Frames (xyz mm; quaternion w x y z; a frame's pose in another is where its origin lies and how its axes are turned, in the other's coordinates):
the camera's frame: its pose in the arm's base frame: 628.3 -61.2 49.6 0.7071 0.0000 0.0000 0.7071
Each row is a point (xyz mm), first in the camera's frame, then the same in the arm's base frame.
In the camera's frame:
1: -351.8 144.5 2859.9
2: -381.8 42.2 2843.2
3: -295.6 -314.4 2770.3
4: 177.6 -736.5 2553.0
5: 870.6 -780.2 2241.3
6: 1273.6 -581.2 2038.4
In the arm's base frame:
1: 483.8 -413.0 2909.5
2: 586.1 -443.0 2892.8
3: 942.7 -356.8 2819.9
4: 1364.8 116.4 2602.6
5: 1408.5 809.4 2290.9
6: 1209.5 1212.4 2088.0

